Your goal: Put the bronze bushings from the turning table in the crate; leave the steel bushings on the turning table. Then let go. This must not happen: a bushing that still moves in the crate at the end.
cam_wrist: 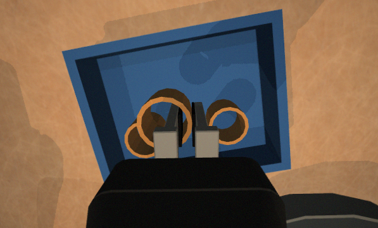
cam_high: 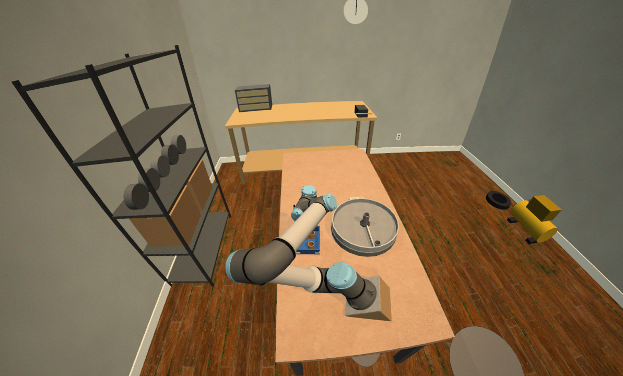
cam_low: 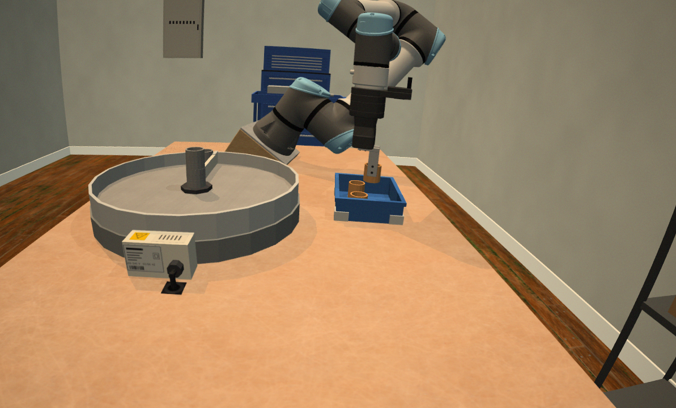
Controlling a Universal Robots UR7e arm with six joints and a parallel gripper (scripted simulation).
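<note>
My gripper is now 7 cm above the blue crate and 1 cm to the left of it. Also, from my hand: turning table 38 cm to the right, 4 cm below, 2 cm ahead.
</note>
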